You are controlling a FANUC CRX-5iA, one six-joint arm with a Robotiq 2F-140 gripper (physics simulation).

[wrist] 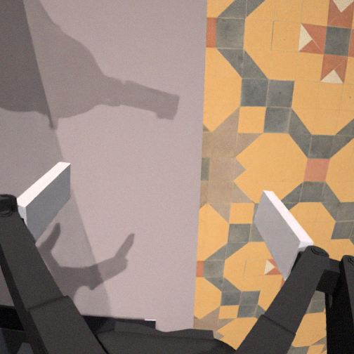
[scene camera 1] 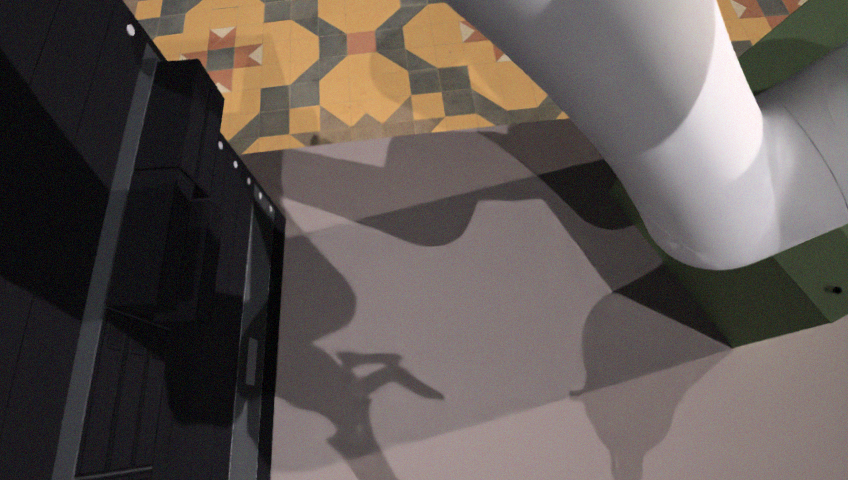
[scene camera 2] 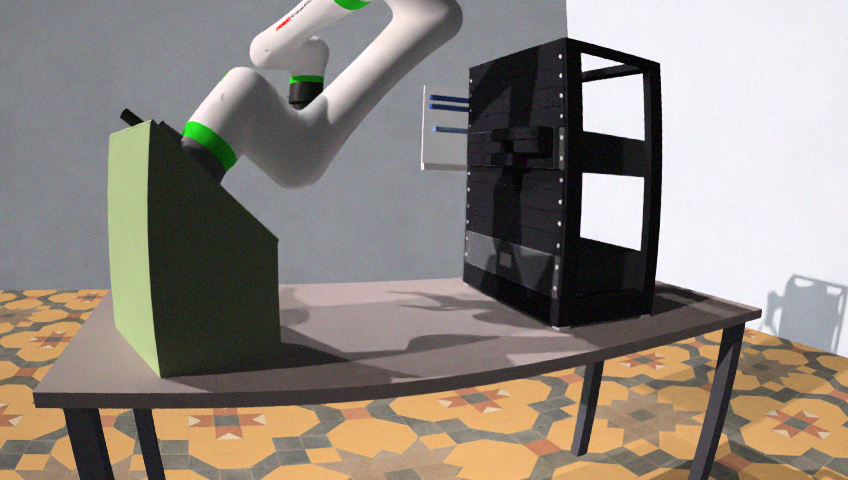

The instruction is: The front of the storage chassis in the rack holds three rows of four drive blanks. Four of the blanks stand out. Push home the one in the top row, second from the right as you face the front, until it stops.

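Places are measured from the arm's base along level axes (x ahead, y left, z up), in millimetres.
Pixels of known places: arm's base, origin of the base link: [scene camera 2: 183, 181].
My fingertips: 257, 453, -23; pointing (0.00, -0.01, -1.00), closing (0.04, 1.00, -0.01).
Ahead of a thing's pixels: the offset from my fingertips to its middle, as dx, dy, dz. "spot": to the spot under its first point. Level surfaces: height alone.
The black storage chassis @[spot: +450, -122, +102] [scene camera 2: 483, 149] sits midway up the rack's front in the scene camera 2 view, in shadow. Dark blanks @[+489, -400, +104] [scene camera 2: 532, 140] stand out of its right half as a blocky cluster. Dark protruding blocks @[spot: +439, -397, +146] [scene camera 1: 175, 115] also show at the rack's front in the scene camera 1 view. Which row and column each belongs to is too dark to tell. My gripper [wrist: 166, 193] is wide open, with nothing between its pale pads, above the table in the wrist view. It is hidden behind the arm in the scene camera 2 view, left of and apart from the rack.
The black rack [scene camera 2: 652, 190] stands at the table's @[dz -274] [scene camera 2: 351, 306] [scene camera 1: 476, 297] right end in the scene camera 2 view. My white arm [scene camera 2: 380, 65] [scene camera 1: 672, 118] rises from a green pedestal [scene camera 2: 214, 279] [scene camera 1: 737, 303]. A pale panel [scene camera 2: 443, 145] with blue bars shows behind the rack.
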